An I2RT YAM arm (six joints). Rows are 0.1 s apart.
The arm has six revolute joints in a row. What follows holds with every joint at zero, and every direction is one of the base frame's. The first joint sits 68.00 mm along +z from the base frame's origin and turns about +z. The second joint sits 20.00 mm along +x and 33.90 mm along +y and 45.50 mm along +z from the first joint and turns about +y. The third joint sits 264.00 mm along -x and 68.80 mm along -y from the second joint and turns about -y. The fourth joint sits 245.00 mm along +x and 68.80 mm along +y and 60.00 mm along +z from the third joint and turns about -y. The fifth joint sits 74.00 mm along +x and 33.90 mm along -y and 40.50 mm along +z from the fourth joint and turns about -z. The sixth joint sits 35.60 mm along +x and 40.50 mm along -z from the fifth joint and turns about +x. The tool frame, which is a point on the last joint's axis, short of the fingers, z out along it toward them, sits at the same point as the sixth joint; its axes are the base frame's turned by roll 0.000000, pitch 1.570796 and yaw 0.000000 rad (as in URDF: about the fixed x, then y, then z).
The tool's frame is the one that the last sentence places.
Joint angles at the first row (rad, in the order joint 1, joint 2, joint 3, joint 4, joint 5, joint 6):
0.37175 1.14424 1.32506 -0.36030 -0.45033 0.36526
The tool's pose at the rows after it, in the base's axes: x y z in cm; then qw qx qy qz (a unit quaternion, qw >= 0):
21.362 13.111 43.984 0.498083 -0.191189 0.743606 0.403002
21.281 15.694 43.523 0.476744 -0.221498 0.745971 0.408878
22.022 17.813 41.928 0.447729 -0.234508 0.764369 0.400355
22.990 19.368 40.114 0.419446 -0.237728 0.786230 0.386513
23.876 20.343 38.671 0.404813 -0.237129 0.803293 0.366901
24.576 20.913 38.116 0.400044 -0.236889 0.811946 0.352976
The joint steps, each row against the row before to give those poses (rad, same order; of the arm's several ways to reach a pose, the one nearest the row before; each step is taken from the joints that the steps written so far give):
0.11902 0.02329 0.02940 -0.02519 0.01678 -0.02098
0.09155 0.04764 0.02283 -0.00838 0.02823 -0.01678
0.05151 0.06107 0.00346 -0.01487 0.02824 -0.01068
0.02518 0.05989 0.00002 -0.01757 0.02289 -0.00419
0.01068 0.04731 0.00113 -0.01104 0.03166 -0.01107
0.00267 0.03545 0.01829 -0.01183 0.02174 -0.01106

